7 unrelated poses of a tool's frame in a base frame.
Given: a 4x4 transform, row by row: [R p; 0 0 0 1], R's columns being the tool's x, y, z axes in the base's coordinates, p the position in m. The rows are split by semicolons.
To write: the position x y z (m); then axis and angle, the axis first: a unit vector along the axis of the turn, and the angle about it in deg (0 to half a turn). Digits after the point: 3 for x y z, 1 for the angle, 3 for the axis.
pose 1, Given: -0.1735 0.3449 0.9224 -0.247; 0.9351 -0.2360 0.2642 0.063; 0.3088 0.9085 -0.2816 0.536; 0 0 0 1
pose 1, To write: -0.247 0.063 0.536 0.603 0.575 0.553 147.7
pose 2, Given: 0.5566 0.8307 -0.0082 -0.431; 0.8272 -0.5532 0.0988 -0.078; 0.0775 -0.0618 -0.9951 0.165; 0 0 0 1
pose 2, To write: -0.431 -0.078 0.165 -0.882 -0.471 -0.020 174.8
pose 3, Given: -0.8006 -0.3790 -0.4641 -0.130; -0.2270 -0.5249 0.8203 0.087; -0.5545 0.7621 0.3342 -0.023; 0 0 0 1
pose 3, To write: -0.130 0.087 -0.023 -0.313 0.486 0.816 174.7
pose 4, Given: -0.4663 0.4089 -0.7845 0.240; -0.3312 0.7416 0.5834 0.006; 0.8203 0.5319 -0.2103 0.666; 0 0 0 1
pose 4, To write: 0.240 0.006 0.666 -0.029 -0.908 -0.419 117.9
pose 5, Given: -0.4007 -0.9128 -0.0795 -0.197; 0.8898 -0.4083 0.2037 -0.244; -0.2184 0.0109 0.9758 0.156; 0 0 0 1
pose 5, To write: -0.197 -0.244 0.156 -0.106 0.076 0.991 114.6
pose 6, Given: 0.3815 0.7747 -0.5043 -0.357; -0.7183 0.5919 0.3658 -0.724; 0.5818 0.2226 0.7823 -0.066; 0 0 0 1
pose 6, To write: -0.357 -0.724 -0.066 -0.077 -0.587 -0.806 67.8
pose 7, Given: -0.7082 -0.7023 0.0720 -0.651; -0.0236 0.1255 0.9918 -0.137; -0.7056 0.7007 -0.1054 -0.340; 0 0 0 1
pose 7, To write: -0.651 -0.137 -0.340 -0.271 0.725 0.633 147.6
